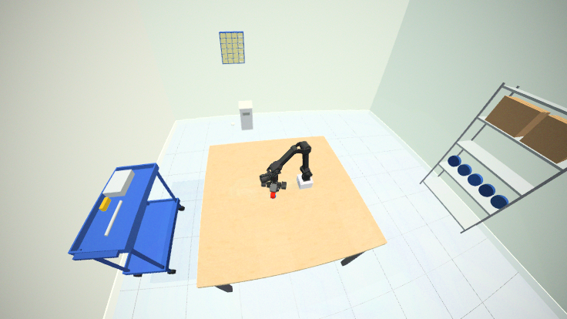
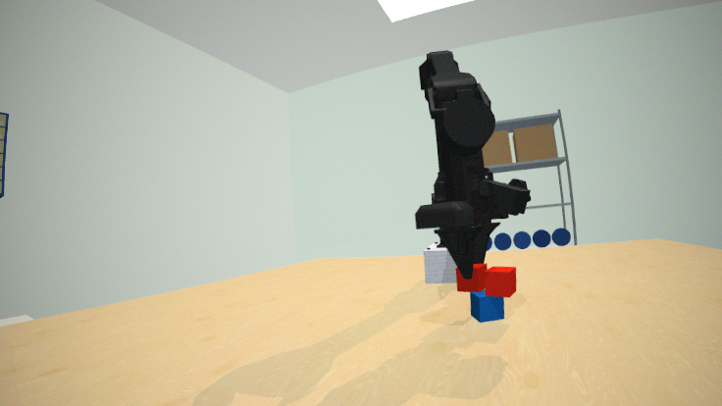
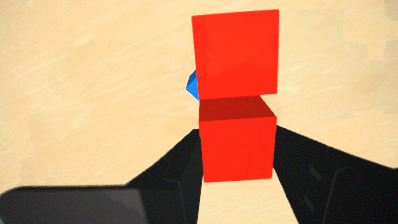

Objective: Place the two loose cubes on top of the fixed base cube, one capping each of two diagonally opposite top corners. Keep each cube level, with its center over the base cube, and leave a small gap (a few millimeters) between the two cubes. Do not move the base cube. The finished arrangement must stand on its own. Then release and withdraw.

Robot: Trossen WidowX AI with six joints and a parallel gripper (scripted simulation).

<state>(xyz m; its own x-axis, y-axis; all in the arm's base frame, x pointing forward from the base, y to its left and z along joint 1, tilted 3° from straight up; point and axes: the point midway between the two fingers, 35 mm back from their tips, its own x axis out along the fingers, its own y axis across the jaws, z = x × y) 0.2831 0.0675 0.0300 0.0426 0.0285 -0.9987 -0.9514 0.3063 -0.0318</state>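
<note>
The blue base cube lies 4 cm below my gripper tip, 2 cm to the left of it and 1 cm ahead of it.
</note>
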